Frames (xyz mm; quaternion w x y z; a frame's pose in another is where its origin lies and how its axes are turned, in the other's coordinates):
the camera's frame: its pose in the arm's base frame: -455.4 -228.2 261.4 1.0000 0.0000 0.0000 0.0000
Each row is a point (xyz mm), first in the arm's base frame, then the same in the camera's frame.
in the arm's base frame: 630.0 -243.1 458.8
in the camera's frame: 1085.4 -14.9 197.4
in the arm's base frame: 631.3 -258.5 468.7
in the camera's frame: 1086.7 -30.3 207.3
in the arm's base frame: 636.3 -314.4 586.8
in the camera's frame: 1091.7 -86.2 325.4
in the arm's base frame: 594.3 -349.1 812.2
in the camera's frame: 1049.7 -120.9 550.8
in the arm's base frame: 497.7 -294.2 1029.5
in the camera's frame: 953.1 -66.0 768.1
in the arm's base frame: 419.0 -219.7 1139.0
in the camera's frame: 874.4 8.5 877.6
